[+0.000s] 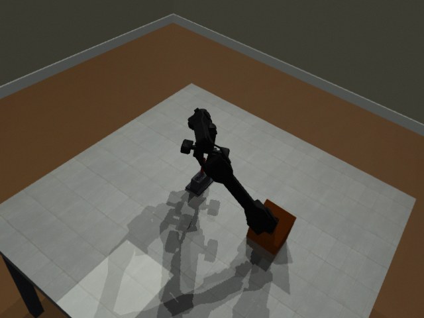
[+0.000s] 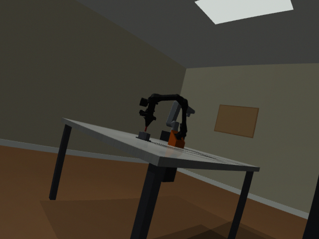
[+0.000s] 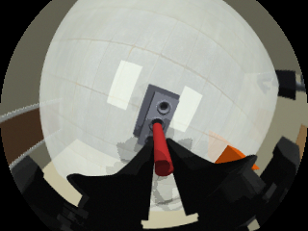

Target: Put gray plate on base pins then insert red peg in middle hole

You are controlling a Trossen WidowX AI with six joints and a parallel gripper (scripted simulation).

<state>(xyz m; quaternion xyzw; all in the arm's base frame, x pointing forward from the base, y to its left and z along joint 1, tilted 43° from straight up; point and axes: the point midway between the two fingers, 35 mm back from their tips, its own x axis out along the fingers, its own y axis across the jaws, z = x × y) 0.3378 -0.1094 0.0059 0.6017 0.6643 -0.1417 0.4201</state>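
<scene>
My gripper tip is 6 cm above the gray plate. From my gripper tip the other things lie so: dark base 10 cm below; then red peg right at my gripper tip.
</scene>
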